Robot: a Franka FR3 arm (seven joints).
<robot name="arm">
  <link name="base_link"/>
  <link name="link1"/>
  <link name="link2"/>
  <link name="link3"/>
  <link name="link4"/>
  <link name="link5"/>
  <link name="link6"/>
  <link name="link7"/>
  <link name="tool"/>
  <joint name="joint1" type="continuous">
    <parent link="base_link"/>
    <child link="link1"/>
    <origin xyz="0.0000 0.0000 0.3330" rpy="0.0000 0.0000 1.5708"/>
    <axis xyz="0 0 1"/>
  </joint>
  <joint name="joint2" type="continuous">
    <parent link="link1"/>
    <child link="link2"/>
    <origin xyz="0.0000 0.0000 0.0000" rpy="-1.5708 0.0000 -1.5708"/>
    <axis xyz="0 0 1"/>
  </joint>
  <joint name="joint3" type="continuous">
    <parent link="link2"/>
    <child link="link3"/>
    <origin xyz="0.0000 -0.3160 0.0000" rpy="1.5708 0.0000 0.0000"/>
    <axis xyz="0 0 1"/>
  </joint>
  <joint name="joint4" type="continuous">
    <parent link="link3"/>
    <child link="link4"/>
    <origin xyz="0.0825 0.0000 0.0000" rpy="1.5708 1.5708 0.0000"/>
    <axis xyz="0 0 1"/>
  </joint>
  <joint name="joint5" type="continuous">
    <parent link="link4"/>
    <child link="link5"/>
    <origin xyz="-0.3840 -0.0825 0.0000" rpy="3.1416 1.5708 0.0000"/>
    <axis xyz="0 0 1"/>
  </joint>
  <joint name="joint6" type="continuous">
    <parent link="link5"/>
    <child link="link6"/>
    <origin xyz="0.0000 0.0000 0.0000" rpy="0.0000 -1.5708 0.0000"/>
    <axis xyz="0 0 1"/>
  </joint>
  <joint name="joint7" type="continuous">
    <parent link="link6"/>
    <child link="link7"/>
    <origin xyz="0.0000 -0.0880 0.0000" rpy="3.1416 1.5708 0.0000"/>
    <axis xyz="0 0 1"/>
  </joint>
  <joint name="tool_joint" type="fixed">
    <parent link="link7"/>
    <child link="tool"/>
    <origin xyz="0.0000 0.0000 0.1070" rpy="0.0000 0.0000 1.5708"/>
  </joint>
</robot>
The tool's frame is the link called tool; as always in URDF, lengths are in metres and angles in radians. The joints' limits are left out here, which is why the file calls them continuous.
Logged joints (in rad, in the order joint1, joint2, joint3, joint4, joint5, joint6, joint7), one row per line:
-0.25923 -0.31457 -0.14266 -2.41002 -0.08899 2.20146 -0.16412
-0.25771 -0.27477 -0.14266 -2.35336 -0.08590 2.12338 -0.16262
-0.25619 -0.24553 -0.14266 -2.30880 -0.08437 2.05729 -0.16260
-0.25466 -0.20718 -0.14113 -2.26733 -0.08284 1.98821 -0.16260
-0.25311 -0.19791 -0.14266 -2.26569 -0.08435 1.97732 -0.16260
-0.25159 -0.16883 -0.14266 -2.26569 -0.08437 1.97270 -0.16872
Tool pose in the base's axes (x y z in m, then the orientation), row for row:
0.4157 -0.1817 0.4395 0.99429 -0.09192 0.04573 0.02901
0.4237 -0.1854 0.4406 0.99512 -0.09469 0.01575 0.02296
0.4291 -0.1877 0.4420 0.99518 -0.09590 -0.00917 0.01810
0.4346 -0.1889 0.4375 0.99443 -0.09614 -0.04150 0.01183
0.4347 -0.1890 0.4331 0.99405 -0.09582 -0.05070 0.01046
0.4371 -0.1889 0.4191 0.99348 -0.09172 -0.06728 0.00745
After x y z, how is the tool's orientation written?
As a quaternion, x y z w.
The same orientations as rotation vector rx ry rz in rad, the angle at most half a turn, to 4 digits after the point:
3.0673 -0.2836 0.1411
3.0814 -0.2932 0.0488
3.0909 -0.2979 -0.0285
3.1008 -0.2998 -0.1294
3.1023 -0.2990 -0.1582
3.1064 -0.2868 -0.2104

